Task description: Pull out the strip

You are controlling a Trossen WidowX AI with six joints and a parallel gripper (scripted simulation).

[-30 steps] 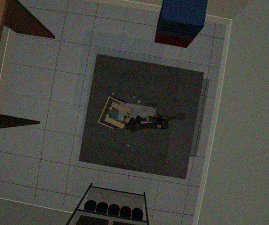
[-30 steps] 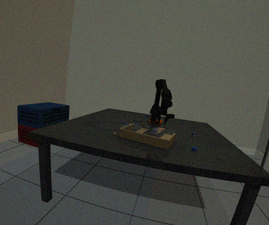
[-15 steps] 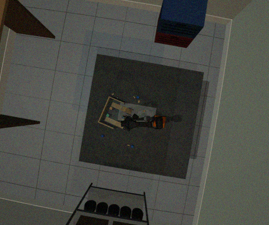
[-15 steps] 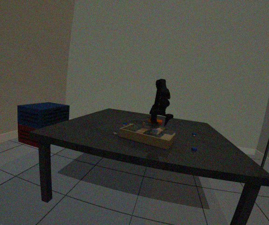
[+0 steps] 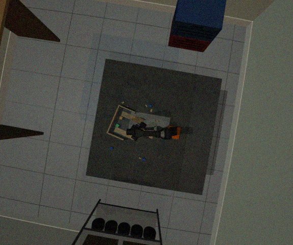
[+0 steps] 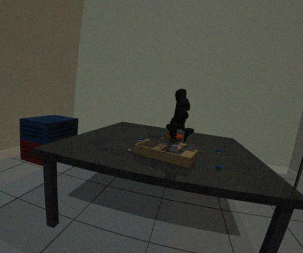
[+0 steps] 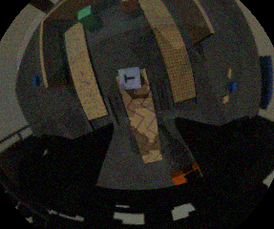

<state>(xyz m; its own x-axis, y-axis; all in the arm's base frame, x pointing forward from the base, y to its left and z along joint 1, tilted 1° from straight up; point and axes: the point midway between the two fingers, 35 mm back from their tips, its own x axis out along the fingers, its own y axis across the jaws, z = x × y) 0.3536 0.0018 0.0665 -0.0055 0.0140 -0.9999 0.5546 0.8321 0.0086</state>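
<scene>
The labelled cube lies 6 cm ahead of my gripper tip, 3 cm below it and 2 cm to the right of it. The rest, counted from my gripper tip: strip: 5 cm below, 4 cm behind, 2 cm to the left.
</scene>
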